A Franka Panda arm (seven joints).
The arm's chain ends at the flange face. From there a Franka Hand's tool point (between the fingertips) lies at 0.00 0.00 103.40 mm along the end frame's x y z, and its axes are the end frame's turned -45 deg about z.
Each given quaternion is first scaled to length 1.
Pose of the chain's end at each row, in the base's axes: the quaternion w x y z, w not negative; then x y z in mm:
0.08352, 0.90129, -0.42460, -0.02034, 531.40, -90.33, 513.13
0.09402, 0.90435, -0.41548, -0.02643, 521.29, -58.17, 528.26
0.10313, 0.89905, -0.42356, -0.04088, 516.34, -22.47, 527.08
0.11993, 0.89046, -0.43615, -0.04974, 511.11, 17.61, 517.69
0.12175, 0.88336, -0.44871, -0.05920, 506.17, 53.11, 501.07
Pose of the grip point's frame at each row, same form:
0.06938, 0.99517, -0.04737, -0.05075, 520.28, -104.11, 411.26
0.07675, 0.99450, -0.03777, -0.06040, 508.27, -73.48, 426.83
0.07964, 0.99270, -0.04727, -0.07723, 499.71, -38.06, 426.23
0.09177, 0.98958, -0.06219, -0.09185, 491.13, 0.01, 417.78
0.08983, 0.98784, -0.07651, -0.10129, 484.06, 36.36, 401.46

